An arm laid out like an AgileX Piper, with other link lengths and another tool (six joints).
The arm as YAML. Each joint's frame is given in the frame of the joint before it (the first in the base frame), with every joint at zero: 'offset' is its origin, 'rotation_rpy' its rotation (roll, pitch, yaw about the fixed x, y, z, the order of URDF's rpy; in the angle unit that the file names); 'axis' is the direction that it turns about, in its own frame. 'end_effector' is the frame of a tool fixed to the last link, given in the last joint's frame.
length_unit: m
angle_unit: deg
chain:
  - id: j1
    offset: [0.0, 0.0, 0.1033]
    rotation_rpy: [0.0, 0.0, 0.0]
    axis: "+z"
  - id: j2
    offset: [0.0, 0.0, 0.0]
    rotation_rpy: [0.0, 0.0, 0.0]
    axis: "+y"
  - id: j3
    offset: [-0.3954, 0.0, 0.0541]
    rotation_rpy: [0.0, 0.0, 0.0]
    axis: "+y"
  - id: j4
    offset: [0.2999, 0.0, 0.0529]
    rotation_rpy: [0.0, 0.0, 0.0]
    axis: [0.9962, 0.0, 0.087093]
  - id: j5
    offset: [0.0, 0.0, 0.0]
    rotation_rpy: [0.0, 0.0, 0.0]
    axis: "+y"
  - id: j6
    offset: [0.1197, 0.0, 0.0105]
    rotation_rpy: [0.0, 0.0, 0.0]
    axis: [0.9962, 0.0, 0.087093]
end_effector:
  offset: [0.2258, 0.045, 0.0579]
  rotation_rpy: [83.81, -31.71, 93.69]
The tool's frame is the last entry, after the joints.
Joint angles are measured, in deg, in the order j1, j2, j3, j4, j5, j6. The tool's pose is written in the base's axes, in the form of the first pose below.
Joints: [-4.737, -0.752, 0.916, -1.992, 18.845, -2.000]
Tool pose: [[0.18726 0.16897 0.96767], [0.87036 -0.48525 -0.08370], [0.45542 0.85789 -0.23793]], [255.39 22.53 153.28]
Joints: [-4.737, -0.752, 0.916, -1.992, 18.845, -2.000]
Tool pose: [[0.18726 0.16897 0.96767], [0.87036 -0.48525 -0.08370], [0.45542 0.85789 -0.23793]], [255.39 22.53 153.28]
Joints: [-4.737, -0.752, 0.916, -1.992, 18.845, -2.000]
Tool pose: [[0.18726 0.16897 0.96767], [0.87036 -0.48525 -0.08370], [0.45542 0.85789 -0.23793]], [255.39 22.53 153.28]
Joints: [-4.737, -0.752, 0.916, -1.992, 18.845, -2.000]
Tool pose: [[0.18726 0.16897 0.96767], [0.87036 -0.48525 -0.08370], [0.45542 0.85789 -0.23793]], [255.39 22.53 153.28]
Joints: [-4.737, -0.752, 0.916, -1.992, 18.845, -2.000]
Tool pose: [[0.18726 0.16897 0.96767], [0.87036 -0.48525 -0.08370], [0.45542 0.85789 -0.23793]], [255.39 22.53 153.28]
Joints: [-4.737, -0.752, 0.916, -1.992, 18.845, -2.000]
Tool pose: [[0.18726 0.16897 0.96767], [0.87036 -0.48525 -0.08370], [0.45542 0.85789 -0.23793]], [255.39 22.53 153.28]
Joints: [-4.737, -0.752, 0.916, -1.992, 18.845, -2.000]
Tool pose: [[0.18726 0.16897 0.96767], [0.87036 -0.48525 -0.08370], [0.45542 0.85789 -0.23793]], [255.39 22.53 153.28]
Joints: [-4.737, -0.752, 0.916, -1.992, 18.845, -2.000]
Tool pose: [[0.18726 0.16897 0.96767], [0.87036 -0.48525 -0.08370], [0.45542 0.85789 -0.23793]], [255.39 22.53 153.28]
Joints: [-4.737, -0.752, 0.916, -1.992, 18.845, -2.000]
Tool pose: [[0.18726 0.16897 0.96767], [0.87036 -0.48525 -0.08370], [0.45542 0.85789 -0.23793]], [255.39 22.53 153.28]
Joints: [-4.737, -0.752, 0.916, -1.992, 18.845, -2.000]
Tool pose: [[0.18726 0.16897 0.96767], [0.87036 -0.48525 -0.08370], [0.45542 0.85789 -0.23793]], [255.39 22.53 153.28]
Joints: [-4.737, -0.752, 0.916, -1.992, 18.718, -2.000]
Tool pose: [[0.18619 0.16711 0.96820], [0.87046 -0.48508 -0.08367], [0.45567 0.85836 -0.23578]], [255.50 22.54 154.05]
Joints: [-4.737, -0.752, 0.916, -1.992, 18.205, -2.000]
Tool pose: [[0.18186 0.15960 0.97029], [0.87087 -0.48437 -0.08355], [0.45664 0.86018 -0.22707]], [255.93 22.61 157.17]
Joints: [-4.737, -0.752, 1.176, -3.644, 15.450, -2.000]
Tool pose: [[0.16359 0.12393 0.97871], [0.88532 -0.45614 -0.09023], [0.43525 0.88124 -0.18434]], [257.80 21.29 169.79]
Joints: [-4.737, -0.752, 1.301, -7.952, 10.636, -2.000]
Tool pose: [[0.13101 0.05737 0.98972], [0.91886 -0.38184 -0.09950], [0.37220 0.92245 -0.10275]], [259.41 20.52 194.62]
